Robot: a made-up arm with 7 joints.
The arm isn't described. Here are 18 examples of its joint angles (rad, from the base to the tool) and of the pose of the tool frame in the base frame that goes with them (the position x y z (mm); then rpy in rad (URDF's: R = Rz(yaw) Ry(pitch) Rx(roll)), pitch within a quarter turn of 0, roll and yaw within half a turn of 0).
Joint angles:
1: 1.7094 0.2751 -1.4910 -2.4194 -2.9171 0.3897 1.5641
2: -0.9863 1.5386 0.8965 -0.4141 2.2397 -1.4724 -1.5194
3: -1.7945 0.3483 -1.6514 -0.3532 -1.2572 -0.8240 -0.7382
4: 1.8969 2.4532 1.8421 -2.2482 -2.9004 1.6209 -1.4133
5: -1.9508 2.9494 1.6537 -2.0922 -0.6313 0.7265 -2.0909
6: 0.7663 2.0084 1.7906 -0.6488 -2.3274 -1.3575 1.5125
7: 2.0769 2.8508 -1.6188 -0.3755 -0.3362 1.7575 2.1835
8: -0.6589 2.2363 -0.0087 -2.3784 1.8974 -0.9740 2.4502
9: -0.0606 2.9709 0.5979 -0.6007 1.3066 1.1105 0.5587
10: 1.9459 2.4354 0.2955 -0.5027 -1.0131 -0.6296 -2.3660
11: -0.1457 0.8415 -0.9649 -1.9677 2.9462 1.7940 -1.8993
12: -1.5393 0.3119 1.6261 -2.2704 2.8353 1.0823 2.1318
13: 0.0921 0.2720 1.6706 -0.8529 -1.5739 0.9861 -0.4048
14: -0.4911 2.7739 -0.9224 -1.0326 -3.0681 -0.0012 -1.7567
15: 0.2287 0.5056 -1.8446 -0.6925 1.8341 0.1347 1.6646
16: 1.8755 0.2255 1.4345 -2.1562 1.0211 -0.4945 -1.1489
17: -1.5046 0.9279 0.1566 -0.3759 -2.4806 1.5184 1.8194
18: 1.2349 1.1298 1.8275 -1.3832 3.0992 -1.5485 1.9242
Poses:
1: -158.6 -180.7 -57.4 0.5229 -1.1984 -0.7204
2: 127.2 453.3 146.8 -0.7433 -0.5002 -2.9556
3: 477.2 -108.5 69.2 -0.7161 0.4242 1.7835
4: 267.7 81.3 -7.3 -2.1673 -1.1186 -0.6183
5: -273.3 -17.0 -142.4 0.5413 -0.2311 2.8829
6: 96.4 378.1 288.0 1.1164 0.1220 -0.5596
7: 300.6 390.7 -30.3 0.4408 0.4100 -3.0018
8: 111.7 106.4 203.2 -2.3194 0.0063 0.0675
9: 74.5 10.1 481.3 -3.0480 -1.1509 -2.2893
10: 207.7 442.7 -41.5 0.8937 -0.7065 0.7815
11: 167.7 57.1 -279.3 2.9418 -0.7340 0.7862
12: 201.2 182.1 48.0 -1.9330 -0.8191 -1.0621
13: -58.0 274.0 -380.7 1.3091 0.7919 0.9756
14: -3.5 279.6 362.7 2.1227 -0.4595 -0.8498
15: -144.7 100.5 -449.4 0.5416 0.0887 1.8127
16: -234.7 150.6 102.1 2.0037 0.5213 -0.5859
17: 405.1 241.7 146.3 -2.5641 -0.2752 -1.5394
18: -118.9 371.9 153.5 1.5045 0.4879 0.8553
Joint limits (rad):
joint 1: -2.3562..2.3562
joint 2: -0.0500..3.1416
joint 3: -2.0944..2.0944
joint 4: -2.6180..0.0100
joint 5: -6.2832..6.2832
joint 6: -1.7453..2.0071
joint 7: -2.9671..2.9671
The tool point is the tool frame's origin. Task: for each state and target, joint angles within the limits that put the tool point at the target. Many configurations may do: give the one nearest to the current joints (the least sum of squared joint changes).
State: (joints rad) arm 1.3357 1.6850 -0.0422 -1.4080 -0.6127 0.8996 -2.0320
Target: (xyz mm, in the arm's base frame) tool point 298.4 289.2 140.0
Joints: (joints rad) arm 0.7692 2.3528 0.3756 -1.2244 -0.6127 0.8996 -2.0320
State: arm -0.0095 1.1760 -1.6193 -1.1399 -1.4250 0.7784 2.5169
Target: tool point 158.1 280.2 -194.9
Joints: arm -0.3618 1.5398 -1.3523 -1.6915 -1.4250 0.7784 2.5169
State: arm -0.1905 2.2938 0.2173 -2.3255 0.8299 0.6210 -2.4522
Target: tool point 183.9 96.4 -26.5
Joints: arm -0.4522 1.2503 -0.3630 -2.6160 0.8299 0.6210 -2.4522
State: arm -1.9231 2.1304 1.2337 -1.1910 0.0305 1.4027 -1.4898
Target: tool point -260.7 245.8 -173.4
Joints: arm -2.3562 2.4456 1.5277 -1.5434 0.0305 1.4027 -1.4898
